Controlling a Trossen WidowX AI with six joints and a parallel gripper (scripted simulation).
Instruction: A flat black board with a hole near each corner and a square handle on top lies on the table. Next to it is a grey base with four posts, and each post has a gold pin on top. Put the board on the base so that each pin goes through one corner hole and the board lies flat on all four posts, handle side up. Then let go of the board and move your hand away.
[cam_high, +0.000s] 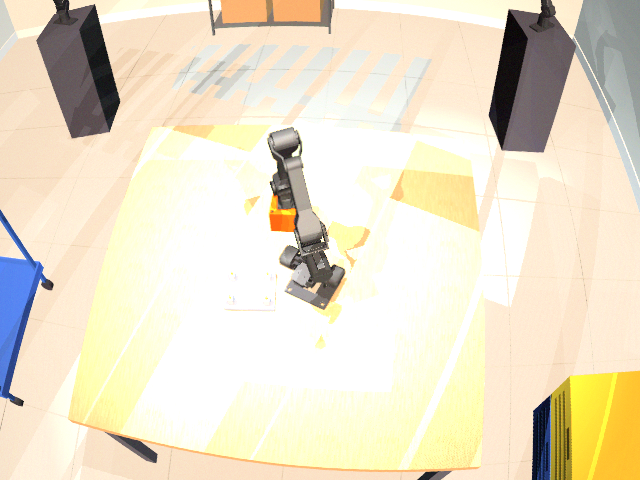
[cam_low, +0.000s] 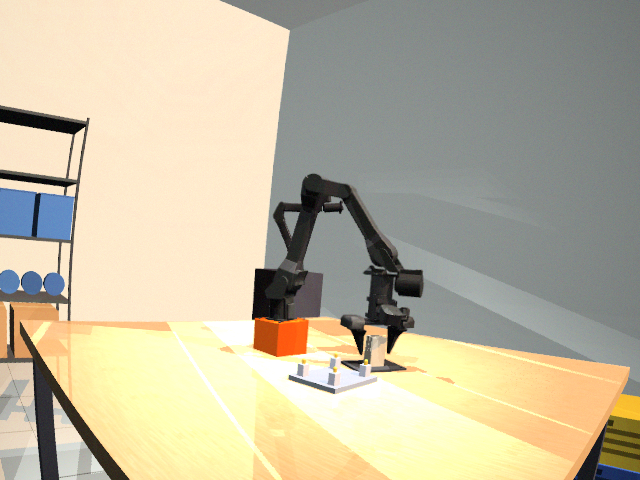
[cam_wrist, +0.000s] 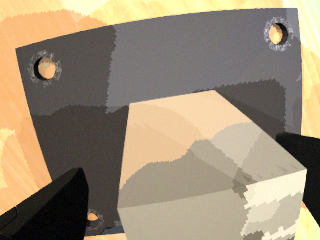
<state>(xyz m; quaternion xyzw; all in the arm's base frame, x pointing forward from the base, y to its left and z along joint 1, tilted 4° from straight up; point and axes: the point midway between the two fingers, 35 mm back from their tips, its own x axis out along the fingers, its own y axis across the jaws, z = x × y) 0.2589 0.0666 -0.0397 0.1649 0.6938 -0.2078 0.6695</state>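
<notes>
The black board is 10 mm below my gripper tip. Round my gripper tip: grey base: 10 mm ahead, 190 mm to the right, 30 mm below.
</notes>
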